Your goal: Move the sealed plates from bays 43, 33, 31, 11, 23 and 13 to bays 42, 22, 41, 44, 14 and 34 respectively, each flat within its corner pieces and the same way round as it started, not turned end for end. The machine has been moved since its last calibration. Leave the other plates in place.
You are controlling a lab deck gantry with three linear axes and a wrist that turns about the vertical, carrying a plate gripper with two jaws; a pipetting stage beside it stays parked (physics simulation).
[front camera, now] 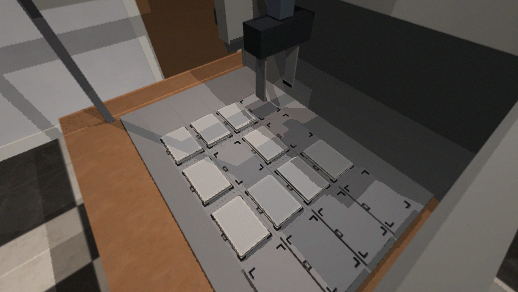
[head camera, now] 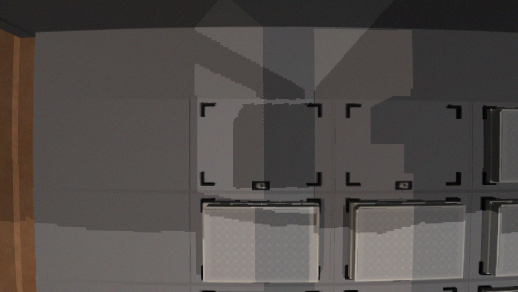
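Seen in the pictures: gripper, fingertip midpoint: [front camera: 275, 91]; robot's base, origin of the base link: [front camera: 160, 140].
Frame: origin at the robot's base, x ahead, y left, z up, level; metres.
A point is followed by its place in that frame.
Note:
Pale sealed plates stand in bays 43 [front camera: 327, 159] @(x 0.400, y 0.356, z 0.014 m) [head camera: 509, 145] @(x 0.345, y 0.364, z 0.014 m), 33 [front camera: 302, 178] @(x 0.400, y 0.251, z 0.014 m) [head camera: 507, 245] @(x 0.344, y 0.251, z 0.014 m), 31 [front camera: 236, 116] @(x 0.074, y 0.254, z 0.014 m) [head camera: 260, 245] @(x 0.066, y 0.258, z 0.014 m), 23 [front camera: 274, 200] @(x 0.401, y 0.146, z 0.015 m), 13 [front camera: 241, 226] @(x 0.402, y 0.040, z 0.015 m) and 11 [front camera: 181, 144] @(x 0.073, y 0.043, z 0.014 m). Target bays 41 [front camera: 264, 108] @(x 0.090, y 0.370, z 0.000 m) [head camera: 250, 145] @(x 0.055, y 0.365, z 0.000 m), 42 [front camera: 295, 132] @(x 0.253, y 0.372, z 0.000 m) [head camera: 390, 155] @(x 0.215, y 0.353, z 0.000 m), 22 [front camera: 238, 159] @(x 0.225, y 0.155, z 0.000 m), 44 [front camera: 382, 202] @(x 0.579, y 0.359, z 0.015 m), 34 [front camera: 342, 227] @(x 0.554, y 0.226, z 0.014 m) and 14 [front camera: 282, 272] @(x 0.534, y 0.051, z 0.014 m) hold no plate and show their corner pieces. My gripper [front camera: 274, 91] @(x 0.194, y 0.320, z 0.158 m) is open and empty, its jaws apart above the far end of the deck near bay 41. It does not show in the head view.
Other plates stand in bays 32 [front camera: 265, 143] @(x 0.236, y 0.253, z 0.014 m) [head camera: 410, 245] @(x 0.229, y 0.255, z 0.014 m), 21 [front camera: 211, 130] @(x 0.079, y 0.149, z 0.014 m) and 12 [front camera: 207, 180] @(x 0.239, y 0.040, z 0.014 m). Bay 24 [front camera: 320, 247] @(x 0.551, y 0.151, z 0.014 m) holds no plate. The parked pipetting stage [front camera: 233, 20] is beside the gripper. A dark wall [front camera: 400, 75] @(x 0.427, y 0.499, z 0.252 m) [head camera: 125, 15] @(x -0.073, y 0.499, z 0.025 m) runs along the row-4 side.

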